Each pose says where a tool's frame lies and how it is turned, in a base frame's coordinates. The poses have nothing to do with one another.
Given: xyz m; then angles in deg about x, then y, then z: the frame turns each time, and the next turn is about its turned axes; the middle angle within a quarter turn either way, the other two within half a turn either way.
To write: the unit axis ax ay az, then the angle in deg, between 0 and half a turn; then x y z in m. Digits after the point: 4 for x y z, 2 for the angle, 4 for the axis.
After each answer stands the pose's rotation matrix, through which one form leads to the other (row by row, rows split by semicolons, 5 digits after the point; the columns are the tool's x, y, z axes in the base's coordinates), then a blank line. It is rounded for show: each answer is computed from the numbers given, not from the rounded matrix.
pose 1, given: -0.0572 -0.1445 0.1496 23.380 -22.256 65.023
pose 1, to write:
0.1189 -0.4790 0.8697 67.54 -0.0572 -0.1445 0.1496
0.39080 -0.83895 -0.37875; 0.76859 0.52382 -0.36726; 0.50651 -0.14757 0.84951

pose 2, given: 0.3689 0.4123 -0.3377 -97.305 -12.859 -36.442
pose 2, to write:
-0.9018 -0.3993 -0.1650 98.94 0.3689 0.4123 -0.3377
0.78428 0.57911 -0.22255; 0.25311 0.02884 0.96701; 0.56642 -0.81474 -0.12396

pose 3, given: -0.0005 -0.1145 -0.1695 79.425 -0.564 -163.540
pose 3, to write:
0.0958 0.6355 -0.7662 167.71 -0.0005 -0.1145 -0.1695
-0.95897 0.28333 -0.00984; -0.04272 -0.17874 -0.98297; -0.28027 -0.94222 0.18351

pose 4, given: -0.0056 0.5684 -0.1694 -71.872 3.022 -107.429
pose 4, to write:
-0.4120 -0.5204 -0.7480 124.38 -0.0056 0.5684 -0.1694
-0.29911 0.95276 0.05272; -0.28185 -0.14100 0.94904; 0.91164 0.26901 0.31071

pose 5, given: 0.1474 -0.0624 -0.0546 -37.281 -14.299 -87.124
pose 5, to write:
-0.2105 -0.4309 -0.8775 89.74 0.1474 -0.0624 -0.0546
0.04862 0.96780 -0.24698; -0.78717 0.18934 0.58696; 0.61482 0.16588 0.77102

